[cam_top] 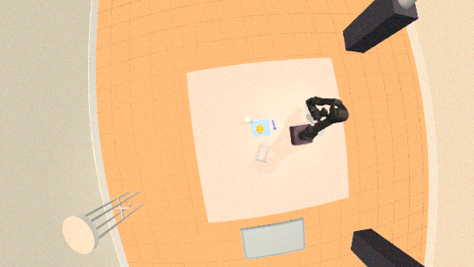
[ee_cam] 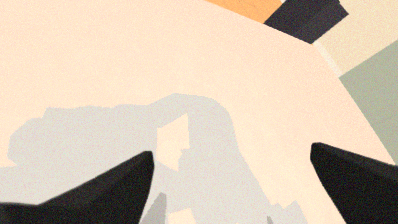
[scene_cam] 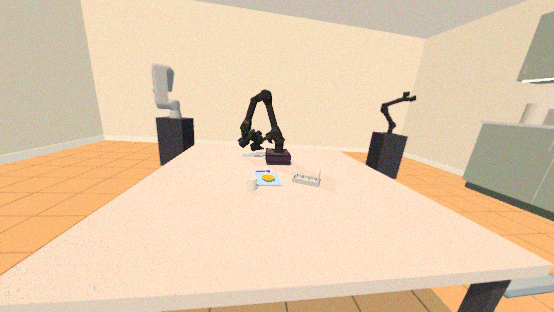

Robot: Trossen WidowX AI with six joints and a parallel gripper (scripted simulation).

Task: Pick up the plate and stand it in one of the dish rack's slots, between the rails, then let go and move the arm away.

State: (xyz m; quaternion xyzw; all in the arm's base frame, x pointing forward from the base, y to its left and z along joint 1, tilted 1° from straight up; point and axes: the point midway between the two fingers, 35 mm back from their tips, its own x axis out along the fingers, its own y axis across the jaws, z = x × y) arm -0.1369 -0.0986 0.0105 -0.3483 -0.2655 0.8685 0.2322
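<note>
My gripper tip is 480 mm short of the plate, 30 mm to the right of it and 50 mm above it. From my gripper tip the other things lie so: blue spoon (370 mm ahead, 70 mm below); then white cup (580 mm ahead, 40 mm to the right, 40 mm below); then dish rack (460 mm ahead, 220 mm to the left, 50 mm below).
</note>
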